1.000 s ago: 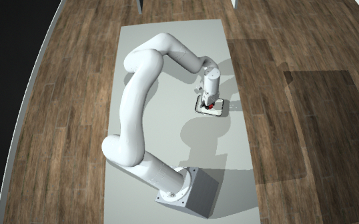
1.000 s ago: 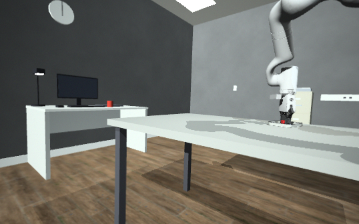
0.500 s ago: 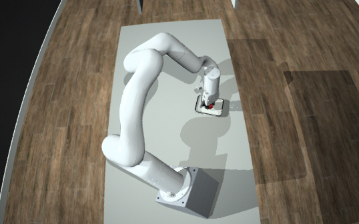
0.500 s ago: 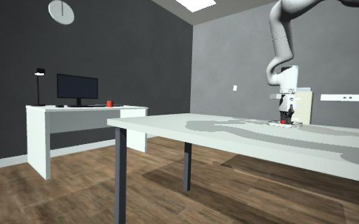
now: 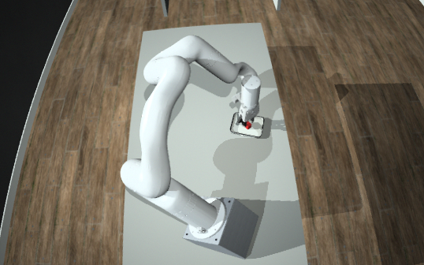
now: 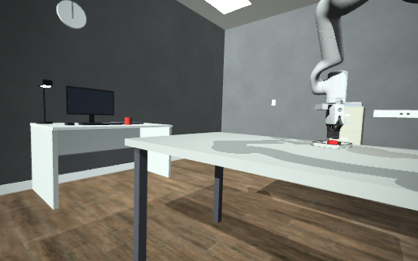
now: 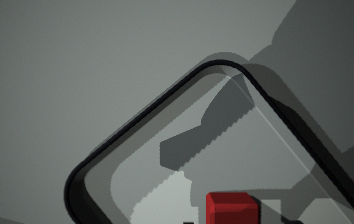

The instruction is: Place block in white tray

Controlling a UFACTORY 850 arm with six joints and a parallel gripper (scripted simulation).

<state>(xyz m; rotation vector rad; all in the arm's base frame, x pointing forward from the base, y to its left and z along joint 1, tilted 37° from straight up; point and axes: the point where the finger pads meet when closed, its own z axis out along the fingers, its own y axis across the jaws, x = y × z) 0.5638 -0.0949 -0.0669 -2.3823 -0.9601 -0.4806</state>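
The red block is 4 cm below my hand. The rest, counted from my hand: white tray 5 cm below.
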